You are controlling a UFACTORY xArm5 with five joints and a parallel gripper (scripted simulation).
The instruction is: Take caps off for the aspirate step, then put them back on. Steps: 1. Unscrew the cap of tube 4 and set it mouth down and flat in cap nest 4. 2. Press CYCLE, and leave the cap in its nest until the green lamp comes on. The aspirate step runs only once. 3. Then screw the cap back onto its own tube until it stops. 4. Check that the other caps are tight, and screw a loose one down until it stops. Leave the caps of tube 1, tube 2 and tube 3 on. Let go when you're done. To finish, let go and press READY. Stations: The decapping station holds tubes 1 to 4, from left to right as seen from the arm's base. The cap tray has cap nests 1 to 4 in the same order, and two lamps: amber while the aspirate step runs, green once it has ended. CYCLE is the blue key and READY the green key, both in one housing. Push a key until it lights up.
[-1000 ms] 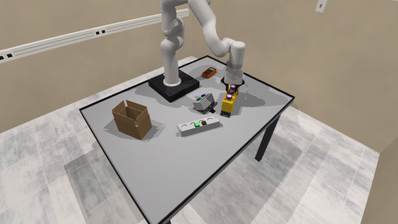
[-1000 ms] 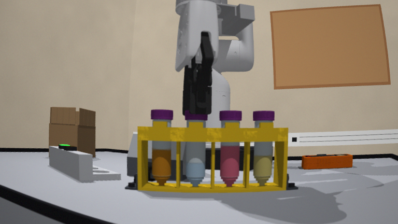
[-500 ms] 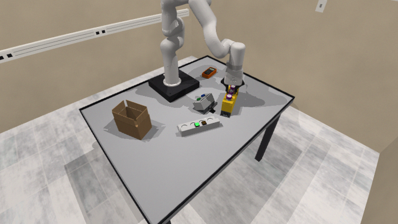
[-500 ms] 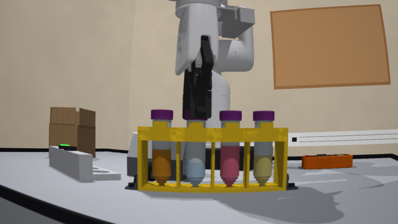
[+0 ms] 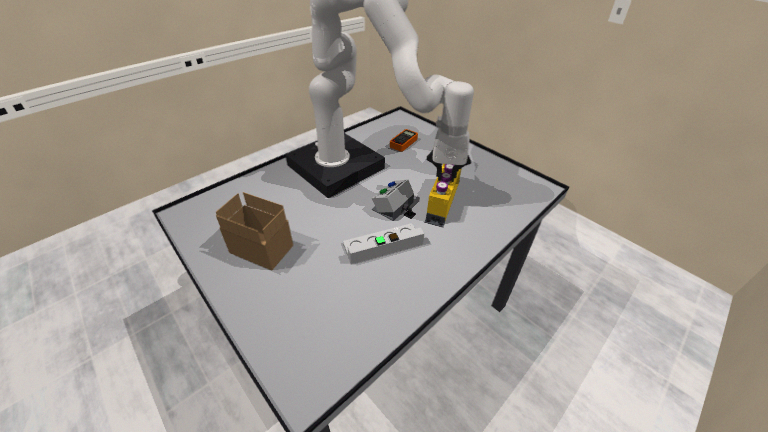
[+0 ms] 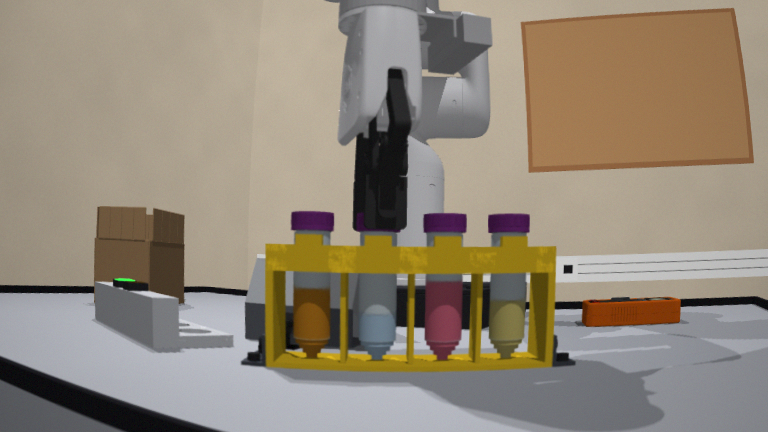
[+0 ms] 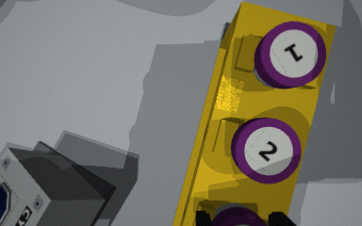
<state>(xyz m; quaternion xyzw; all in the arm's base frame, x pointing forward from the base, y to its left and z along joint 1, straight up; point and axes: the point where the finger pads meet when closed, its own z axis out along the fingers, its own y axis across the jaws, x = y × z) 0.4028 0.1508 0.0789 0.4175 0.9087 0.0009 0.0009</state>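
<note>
Right now the green ready key is 120 mm behind my hand, 150 mm to the right of it and 60 mm below it. The rest, counted from my hand: blue cycle key: 130 mm behind, 110 mm to the right, 60 mm below; then grey key housing: 110 mm behind, 130 mm to the right, 80 mm below; then orange meter: 360 mm behind, 180 mm to the left, 110 mm below.
</note>
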